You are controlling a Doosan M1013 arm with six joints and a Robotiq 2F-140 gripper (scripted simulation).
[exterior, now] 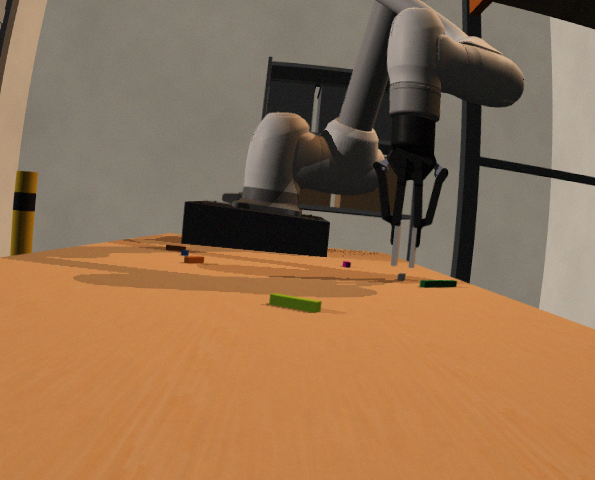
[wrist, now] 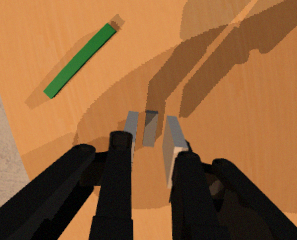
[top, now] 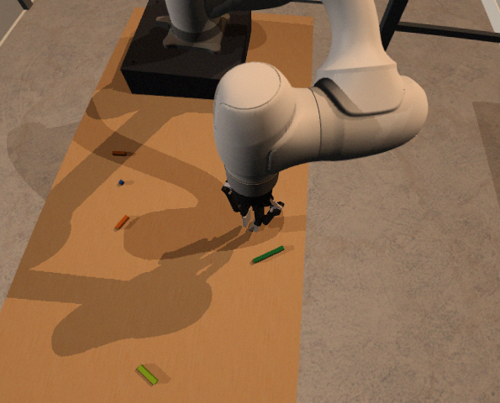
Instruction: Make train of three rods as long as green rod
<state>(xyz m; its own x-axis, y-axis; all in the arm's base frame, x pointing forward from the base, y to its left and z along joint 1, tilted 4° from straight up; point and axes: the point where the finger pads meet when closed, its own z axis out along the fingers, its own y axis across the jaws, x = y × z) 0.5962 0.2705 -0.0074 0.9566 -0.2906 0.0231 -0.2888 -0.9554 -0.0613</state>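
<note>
The grey rod is 5 cm below my hand. Also, from my hand: green rod (6 cm ahead, 5 cm to the left, 5 cm below); then magenta rod (17 cm behind, 8 cm to the right, 5 cm below); then blue rod (38 cm to the right, 7 cm behind, 5 cm below).
</note>
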